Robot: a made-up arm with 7 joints. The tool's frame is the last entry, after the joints.
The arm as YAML. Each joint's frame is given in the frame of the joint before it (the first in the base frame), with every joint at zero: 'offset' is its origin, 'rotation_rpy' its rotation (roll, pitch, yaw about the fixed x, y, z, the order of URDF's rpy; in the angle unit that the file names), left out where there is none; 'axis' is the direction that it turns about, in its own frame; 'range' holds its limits. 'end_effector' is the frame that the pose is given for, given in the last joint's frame.
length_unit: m
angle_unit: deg
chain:
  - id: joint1
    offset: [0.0, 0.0, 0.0]
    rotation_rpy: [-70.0, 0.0, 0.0]
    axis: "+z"
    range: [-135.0, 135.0]
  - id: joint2
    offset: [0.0, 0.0, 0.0]
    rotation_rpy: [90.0, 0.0, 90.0]
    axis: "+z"
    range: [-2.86, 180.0]
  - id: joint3
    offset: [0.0, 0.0, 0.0]
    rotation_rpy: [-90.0, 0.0, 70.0]
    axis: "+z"
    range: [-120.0, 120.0]
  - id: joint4
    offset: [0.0, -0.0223, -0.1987]
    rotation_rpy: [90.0, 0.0, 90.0]
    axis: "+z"
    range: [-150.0, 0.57]
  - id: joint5
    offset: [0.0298, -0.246, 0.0]
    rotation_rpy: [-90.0, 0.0, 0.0]
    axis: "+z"
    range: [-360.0, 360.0]
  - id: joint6
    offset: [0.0, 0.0, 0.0]
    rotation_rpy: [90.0, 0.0, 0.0]
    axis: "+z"
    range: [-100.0, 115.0]
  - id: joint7
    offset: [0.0, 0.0, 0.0]
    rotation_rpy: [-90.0, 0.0, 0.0]
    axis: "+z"
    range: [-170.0, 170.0]
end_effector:
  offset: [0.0, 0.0, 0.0]
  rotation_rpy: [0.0, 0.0, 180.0]
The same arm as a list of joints. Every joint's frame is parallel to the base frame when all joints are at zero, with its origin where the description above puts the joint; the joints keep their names.
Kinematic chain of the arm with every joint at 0, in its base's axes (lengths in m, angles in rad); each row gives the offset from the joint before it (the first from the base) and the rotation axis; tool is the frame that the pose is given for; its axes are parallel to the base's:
joint1: xyz 0 0 0 axis 0 0.9397 0.342
joint2: xyz 0 0 0 axis +x
joint3: xyz 0 0 0 axis +z
joint4: xyz 0.0223 0 -0.1987 axis +y
joint5: xyz -0.0298 0 -0.246 axis +z
joint6: xyz 0 0 0 axis +y
joint7: xyz 0 0 0 axis +z
tool: xyz 0 0 0
Joint limits (rad, base to tool): -2.3562..2.3562 -0.0499..3.1416 -2.0944..2.0944 -2.618..0.0099 -6.2832..6.2832 -1.7453..2.0071 -2.9671..2.9671

